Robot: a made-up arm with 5 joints.
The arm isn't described. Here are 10 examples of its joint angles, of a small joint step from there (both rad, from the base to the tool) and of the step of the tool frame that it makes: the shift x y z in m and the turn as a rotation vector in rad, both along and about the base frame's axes.
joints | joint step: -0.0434 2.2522 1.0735 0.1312 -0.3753 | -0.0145 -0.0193 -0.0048 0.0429 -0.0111
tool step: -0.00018 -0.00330 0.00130 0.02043 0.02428 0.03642
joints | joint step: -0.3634 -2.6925 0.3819 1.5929 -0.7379 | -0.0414 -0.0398 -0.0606 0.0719 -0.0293
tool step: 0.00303 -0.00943 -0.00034 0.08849 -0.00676 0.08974
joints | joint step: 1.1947 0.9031 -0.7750 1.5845 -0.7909 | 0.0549 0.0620 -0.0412 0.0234 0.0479
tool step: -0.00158 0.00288 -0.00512 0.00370 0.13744 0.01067
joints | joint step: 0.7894 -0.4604 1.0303 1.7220 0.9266 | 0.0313 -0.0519 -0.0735 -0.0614 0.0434
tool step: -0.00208 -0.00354 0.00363 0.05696 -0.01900 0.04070
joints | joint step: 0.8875 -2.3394 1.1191 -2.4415 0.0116 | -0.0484 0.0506 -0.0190 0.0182 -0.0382
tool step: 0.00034 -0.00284 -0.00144 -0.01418 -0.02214 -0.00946
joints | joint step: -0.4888 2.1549 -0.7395 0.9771 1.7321 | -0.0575 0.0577 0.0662 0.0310 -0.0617
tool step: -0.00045 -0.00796 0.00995 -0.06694 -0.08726 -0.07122
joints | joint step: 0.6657 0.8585 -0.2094 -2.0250 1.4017 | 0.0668 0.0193 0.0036 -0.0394 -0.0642
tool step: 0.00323 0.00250 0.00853 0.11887 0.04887 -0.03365
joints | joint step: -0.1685 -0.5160 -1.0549 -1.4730 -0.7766 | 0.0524 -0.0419 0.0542 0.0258 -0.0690
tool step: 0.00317 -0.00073 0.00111 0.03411 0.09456 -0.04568
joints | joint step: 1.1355 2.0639 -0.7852 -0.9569 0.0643 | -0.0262 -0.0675 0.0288 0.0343 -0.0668
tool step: -0.00204 -0.00131 0.00405 -0.01203 -0.02153 -0.02541
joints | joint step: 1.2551 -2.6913 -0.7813 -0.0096 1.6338 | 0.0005 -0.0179 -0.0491 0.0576 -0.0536
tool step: -0.00572 -0.00048 -0.00574 0.06237 0.05346 -0.06483
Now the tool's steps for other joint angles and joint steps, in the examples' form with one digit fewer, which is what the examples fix.
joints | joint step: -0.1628 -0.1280 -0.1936 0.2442 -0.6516 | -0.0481 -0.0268 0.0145 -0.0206 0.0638
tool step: -0.0023 -0.0019 -0.0031 -0.0237 0.0081 0.0929
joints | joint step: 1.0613 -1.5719 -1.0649 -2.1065 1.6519 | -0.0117 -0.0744 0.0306 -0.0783 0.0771
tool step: 0.0001 0.0077 -0.0055 0.1168 0.0001 0.1093
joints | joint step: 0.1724 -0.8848 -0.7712 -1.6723 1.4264 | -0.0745 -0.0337 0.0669 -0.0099 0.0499
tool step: 0.0078 -0.0063 -0.0025 0.0072 -0.0073 0.0578
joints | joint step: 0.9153 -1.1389 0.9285 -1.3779 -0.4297 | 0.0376 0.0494 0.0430 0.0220 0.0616
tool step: -0.0045 -0.0001 0.0013 0.0002 0.0718 -0.0795
